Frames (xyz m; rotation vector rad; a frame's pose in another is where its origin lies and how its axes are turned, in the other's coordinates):
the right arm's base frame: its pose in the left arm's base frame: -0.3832 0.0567 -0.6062 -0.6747 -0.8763 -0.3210
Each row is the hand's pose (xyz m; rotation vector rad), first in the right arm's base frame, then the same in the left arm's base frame.
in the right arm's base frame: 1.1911 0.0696 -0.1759 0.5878 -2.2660 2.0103
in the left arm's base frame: 0.4854 0.0043 0.2288 0.6730 1.3095 -2.4970
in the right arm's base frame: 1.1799 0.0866 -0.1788 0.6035 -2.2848 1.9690
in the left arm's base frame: 0.4891 0.0150 0.2117 0.6537 1.3495 -2.4824
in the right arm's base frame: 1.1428 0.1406 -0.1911 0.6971 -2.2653 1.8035
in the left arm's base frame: 0.5019 0.0470 0.1546 0.5848 1.5332 -2.4900
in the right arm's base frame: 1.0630 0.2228 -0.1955 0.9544 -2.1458 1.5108
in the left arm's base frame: 0.4984 0.1050 0.0558 -0.3372 -1.8231 2.4856
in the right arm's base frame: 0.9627 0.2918 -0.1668 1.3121 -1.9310 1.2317
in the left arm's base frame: 0.4558 0.1748 -0.0389 0.0862 -1.8122 2.2198
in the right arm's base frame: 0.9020 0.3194 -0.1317 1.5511 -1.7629 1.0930
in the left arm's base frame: 0.4121 0.2181 -0.0823 0.3596 -1.7310 2.0852
